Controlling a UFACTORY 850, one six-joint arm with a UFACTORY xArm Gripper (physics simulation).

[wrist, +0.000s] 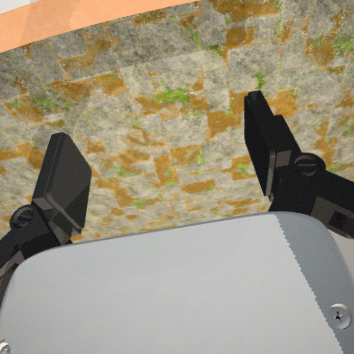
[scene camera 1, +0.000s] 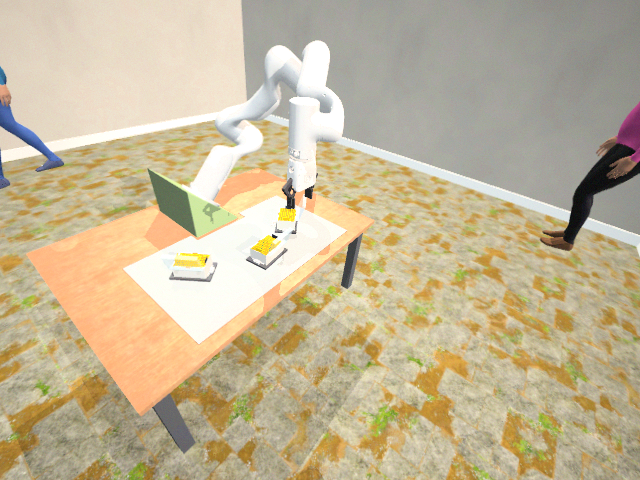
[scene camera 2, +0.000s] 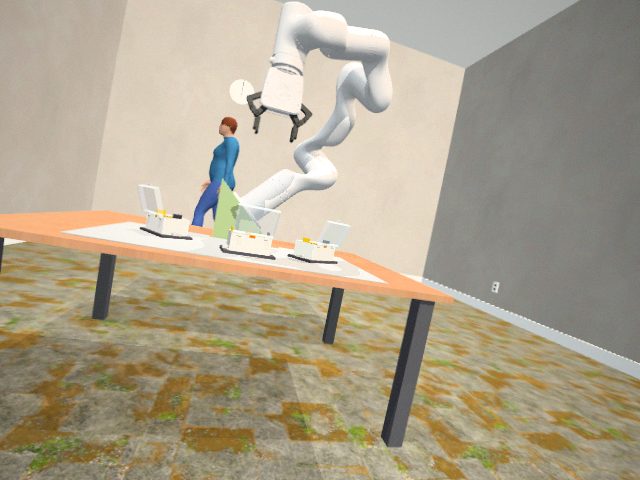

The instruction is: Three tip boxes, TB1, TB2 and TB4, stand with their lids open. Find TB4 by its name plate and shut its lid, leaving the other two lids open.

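Note:
Three white tip boxes with yellow tips stand on a pale mat: a left box, a middle box and a right box. In scene camera 2 the left lid, middle lid and right lid all stand up open. The name plates are too small to read, so I cannot tell which box is TB4. My gripper is open and empty, high above the table. The boxes do not show in the wrist view.
A green panel stands upright on the wooden table, near the arm's base. The table's edge and the floor show in the wrist view. Human figures stand away from the table.

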